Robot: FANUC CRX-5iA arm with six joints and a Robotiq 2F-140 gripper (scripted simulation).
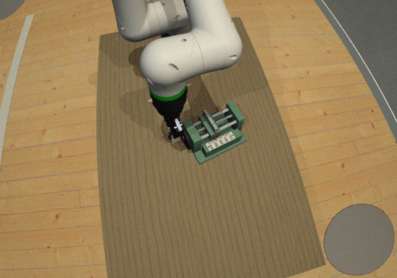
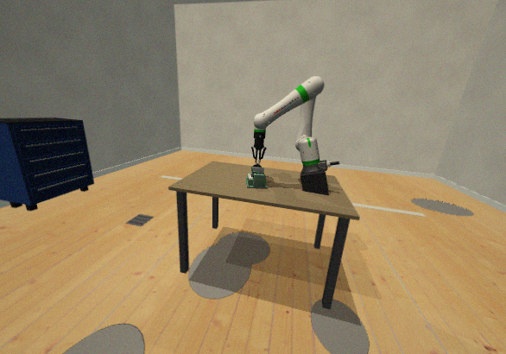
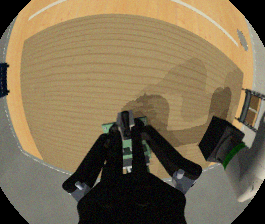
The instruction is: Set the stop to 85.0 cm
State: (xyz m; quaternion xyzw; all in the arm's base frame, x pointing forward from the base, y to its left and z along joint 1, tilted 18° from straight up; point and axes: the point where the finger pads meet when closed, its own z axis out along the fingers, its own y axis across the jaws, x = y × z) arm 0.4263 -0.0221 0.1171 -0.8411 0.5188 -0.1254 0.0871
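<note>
The stop block lies 40 mm behind my hand, 130 mm to the left of it and 30 mm below it.
</note>
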